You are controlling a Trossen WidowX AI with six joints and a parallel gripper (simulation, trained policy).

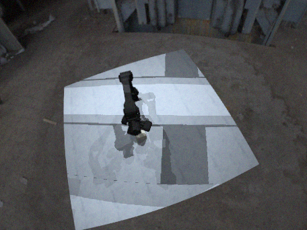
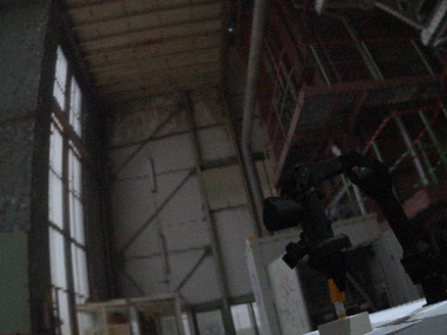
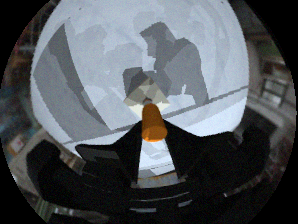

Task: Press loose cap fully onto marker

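My gripper tip is now 7 cm above the white holder block, 1 cm to the left of it and 1 cm short of it. Also, from my gripper tip: orange cap (1 cm ahead, 1 cm above).
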